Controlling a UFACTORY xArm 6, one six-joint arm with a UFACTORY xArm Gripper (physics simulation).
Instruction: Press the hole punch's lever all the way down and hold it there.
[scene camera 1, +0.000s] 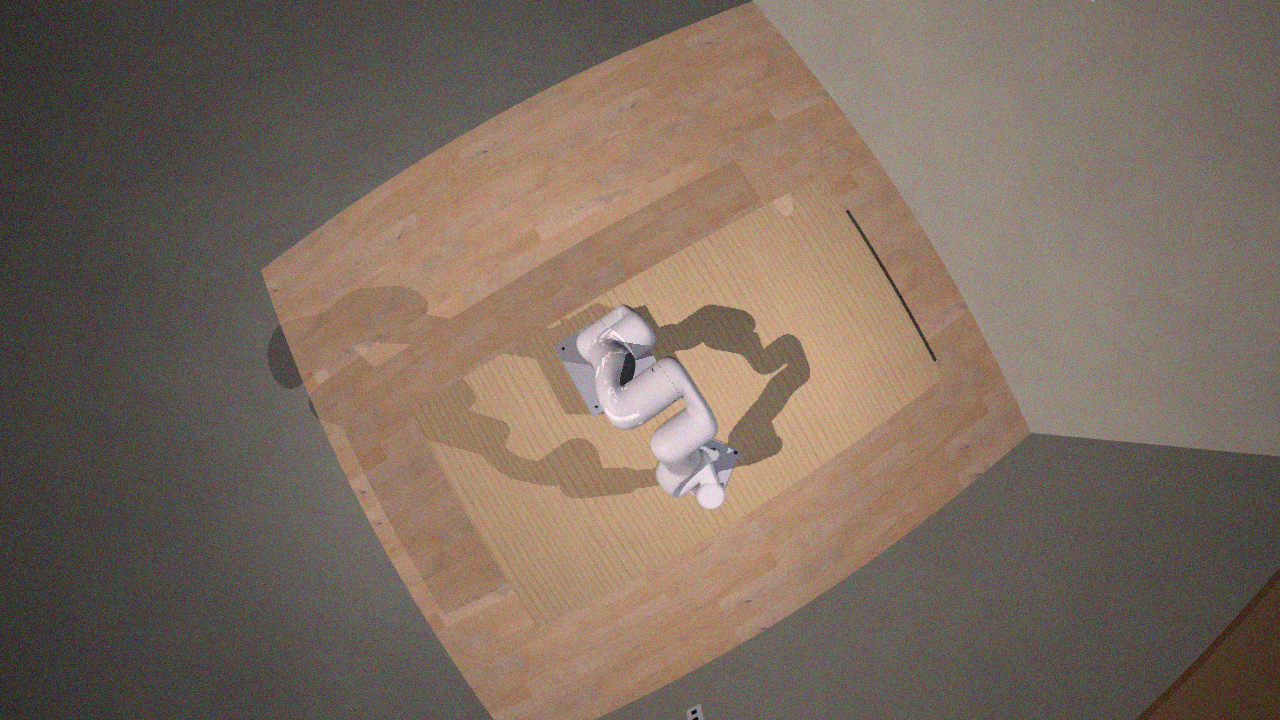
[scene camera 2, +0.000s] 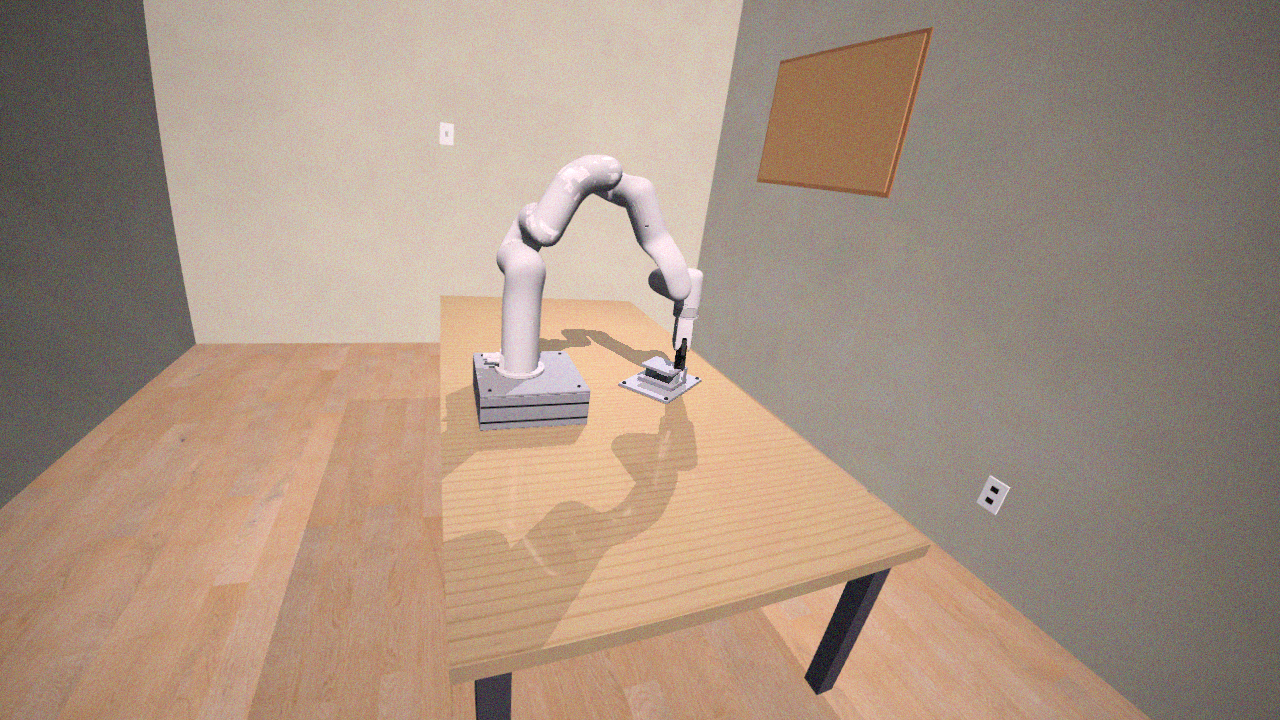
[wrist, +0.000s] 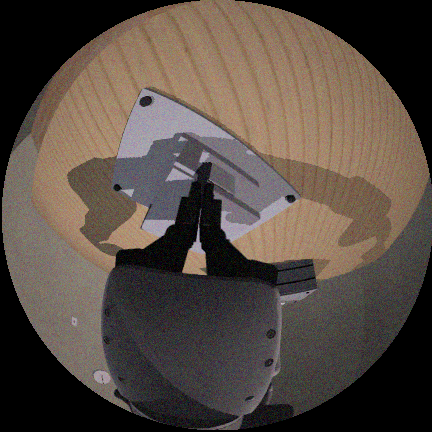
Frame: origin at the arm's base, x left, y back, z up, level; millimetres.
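Seen in the pictures: gripper, fingertip midpoint: (scene camera 2: 679, 368) (wrist: 202, 194); arm's base at its link origin: (scene camera 2: 519, 368).
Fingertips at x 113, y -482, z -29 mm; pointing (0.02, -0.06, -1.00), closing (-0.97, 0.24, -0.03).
Note:
Offsets run from my fingertips to a thing's top centre. Level surfaces: height alone.
The hole punch stands on a light grey base plate {dz -52, dx +26, dy +39 mm} (scene camera 1: 729, 454) (scene camera 2: 633, 385) (wrist: 131, 131) with dark screws at its corners. Its lever {dz +0, dx +23, dy +42 mm} (scene camera 2: 659, 363) is a light, tilted plate above a dark gap in scene view 2. My gripper (scene camera 2: 680, 365) (wrist: 202, 194) is shut and empty, pointing down. Its black fingertips are at the punch, over its middle in the wrist view and at the lever's right side in scene view 2. The fingers hide part of the punch, so contact and the lever's exact depth cannot be told. In scene view 1 the arm hides the fingertips.
The arm's grey base block (scene camera 1: 580, 374) (scene camera 2: 532, 410) (wrist: 296, 279) stands on the wooden table {dz -64 mm} (scene camera 1: 850, 313) (scene camera 2: 626, 555) (wrist: 300, 75), to the left of the punch in scene view 2. The punch is near the table's right-hand long edge there, on the side of the wall with the pinboard (scene camera 2: 841, 116).

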